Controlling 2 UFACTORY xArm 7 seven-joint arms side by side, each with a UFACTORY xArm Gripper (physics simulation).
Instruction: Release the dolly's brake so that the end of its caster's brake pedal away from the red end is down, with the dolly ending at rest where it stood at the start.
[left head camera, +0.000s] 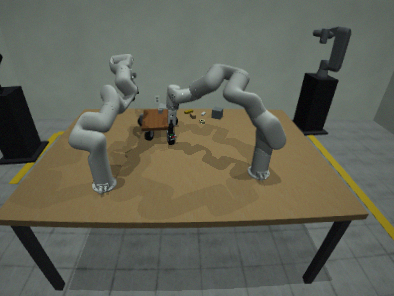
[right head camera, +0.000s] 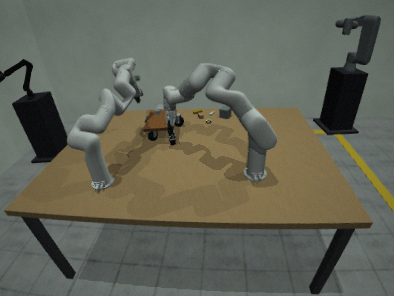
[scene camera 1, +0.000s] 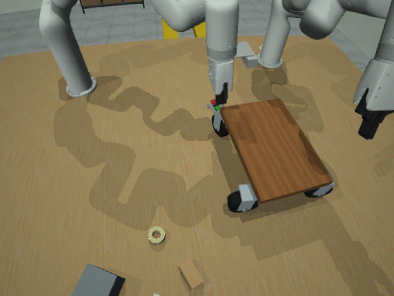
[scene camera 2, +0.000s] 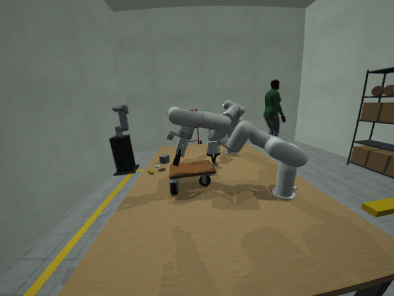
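The dolly, a brown wooden platform (left head camera: 154, 120) (right head camera: 156, 123) (scene camera 1: 275, 150) (scene camera 2: 191, 169) on black-wheeled casters, stands on the table. Its pedal caster (scene camera 1: 220, 127) (left head camera: 171, 141) is at the upper left corner in scene camera 1. The pedal has a red end (scene camera 1: 213, 102) and a green part (scene camera 1: 217, 108) beside it; its tilt is too small to tell. My right gripper (scene camera 1: 220, 102) (left head camera: 171, 132) (right head camera: 172, 134) (scene camera 2: 214, 161) is shut, pointing down with its fingertips at the pedal, partly covering it. My left gripper (scene camera 1: 367, 134) (scene camera 2: 176, 162) (right head camera: 140, 99) is shut and empty, raised off the dolly's far side from the pedal.
A pale ring (scene camera 1: 156, 228), a tan block (scene camera 1: 191, 274) and a grey box (scene camera 1: 95, 282) (left head camera: 217, 113) lie on the table beside the dolly. A yellow piece (left head camera: 188, 111) lies near the table's back edge. The right arm reaches across the table to the pedal caster.
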